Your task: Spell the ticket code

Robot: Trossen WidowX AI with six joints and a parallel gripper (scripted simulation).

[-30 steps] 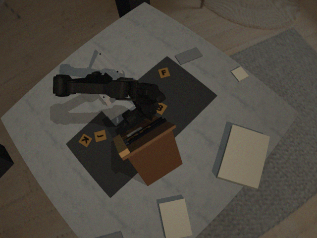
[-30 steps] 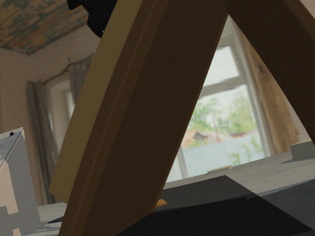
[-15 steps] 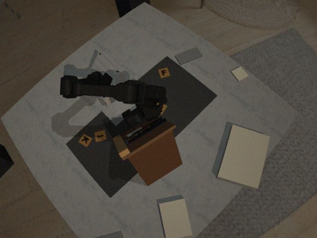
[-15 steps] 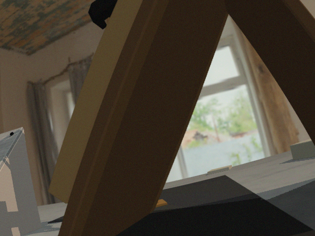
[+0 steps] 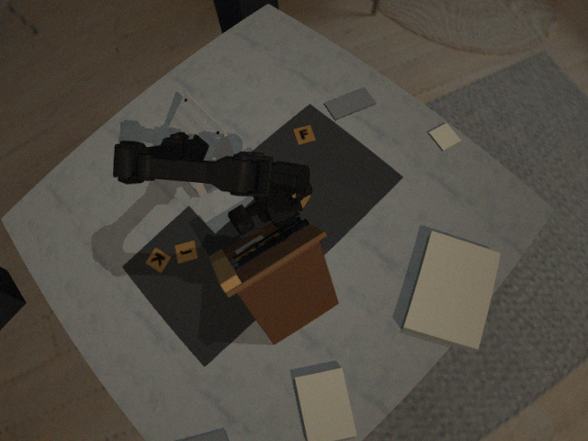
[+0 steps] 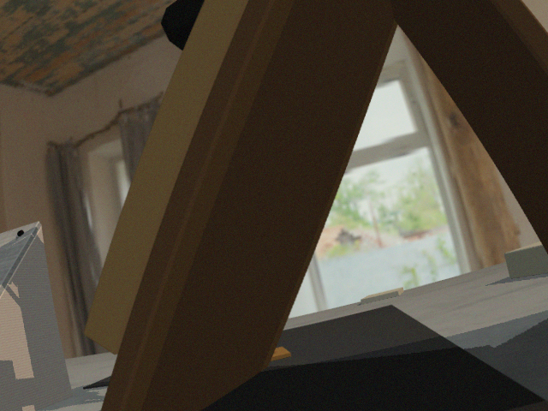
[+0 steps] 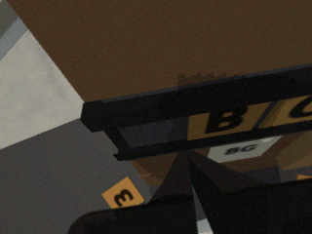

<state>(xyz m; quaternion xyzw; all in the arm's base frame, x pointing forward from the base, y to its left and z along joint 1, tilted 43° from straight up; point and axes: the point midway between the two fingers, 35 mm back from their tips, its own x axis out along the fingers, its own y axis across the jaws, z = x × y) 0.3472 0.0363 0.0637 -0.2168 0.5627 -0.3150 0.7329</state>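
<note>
The white ticket is 90 mm below my gripper tip, 70 mm to the right of it and 40 mm behind it. Round my gripper tip: cream block 410 mm ahead, 220 mm to the left, 170 mm below; dark mat 190 mm below, 150 mm behind, 10 mm to the left; cream pad 600 mm to the left, 190 mm below, 100 mm ahead.
</note>
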